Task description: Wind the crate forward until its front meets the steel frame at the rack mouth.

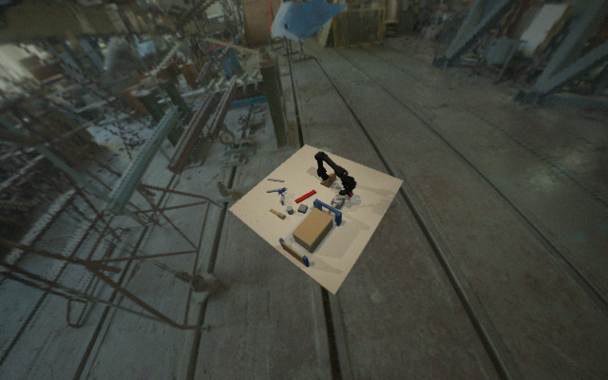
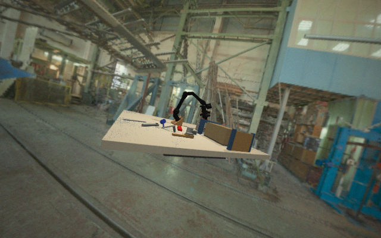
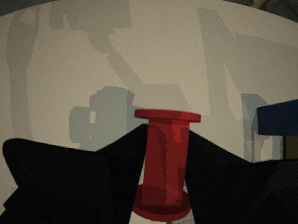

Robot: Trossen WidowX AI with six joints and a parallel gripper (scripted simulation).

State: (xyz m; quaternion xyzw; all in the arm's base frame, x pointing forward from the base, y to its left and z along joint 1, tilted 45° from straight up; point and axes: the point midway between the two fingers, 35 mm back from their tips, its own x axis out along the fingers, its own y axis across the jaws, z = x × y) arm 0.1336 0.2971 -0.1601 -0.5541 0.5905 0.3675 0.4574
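Now: the winch handle 5 cm to the right of my gripper tip, 3 cm below it and 2 cm ahead of it. From my gripper tip the other things lie so: red knob 2 cm to the right; blue steel frame 22 cm ahead, 10 cm to the right, 3 cm below; grey winch 10 cm to the right, 10 cm below, 4 cm ahead.
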